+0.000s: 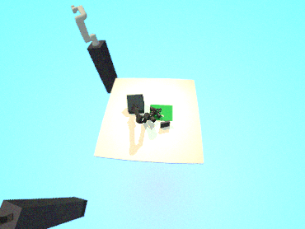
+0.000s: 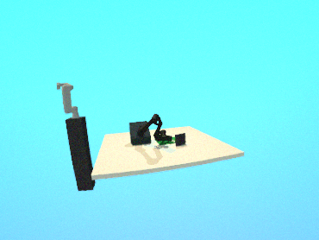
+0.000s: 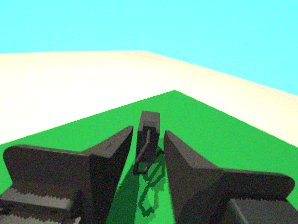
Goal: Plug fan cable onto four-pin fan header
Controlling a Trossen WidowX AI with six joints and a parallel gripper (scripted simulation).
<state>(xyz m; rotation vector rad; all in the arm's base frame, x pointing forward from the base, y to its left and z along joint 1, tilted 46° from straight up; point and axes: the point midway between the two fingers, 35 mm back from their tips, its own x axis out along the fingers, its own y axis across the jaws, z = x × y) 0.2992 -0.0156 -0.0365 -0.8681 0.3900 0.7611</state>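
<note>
Now: the fan cable plug 10 mm below my gripper tip. Round my gripper tip: four-pin fan header (80 mm to the right, 40 mm ahead, 30 mm below); green board (50 mm below, 30 mm to the right, 20 mm ahead); dark fan (210 mm to the right, 80 mm ahead, 30 mm above).
</note>
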